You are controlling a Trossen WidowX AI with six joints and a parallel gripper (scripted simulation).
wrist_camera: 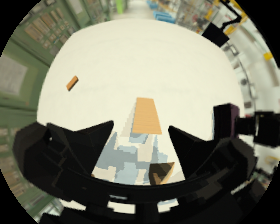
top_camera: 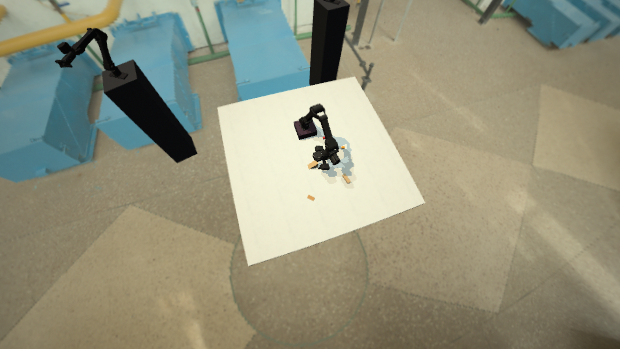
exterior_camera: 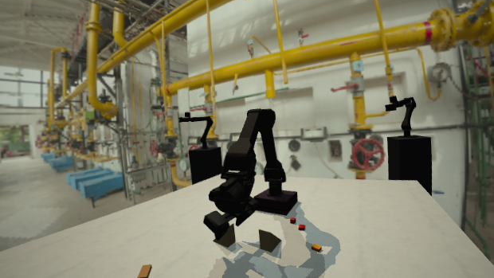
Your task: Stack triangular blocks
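Now: the triangular block 1 cm behind my gripper tip, 1 cm to the right of it and 3 cm below it. Also, from my gripper tip: small orange block (3 cm behind, 26 cm to the left, 4 cm below).
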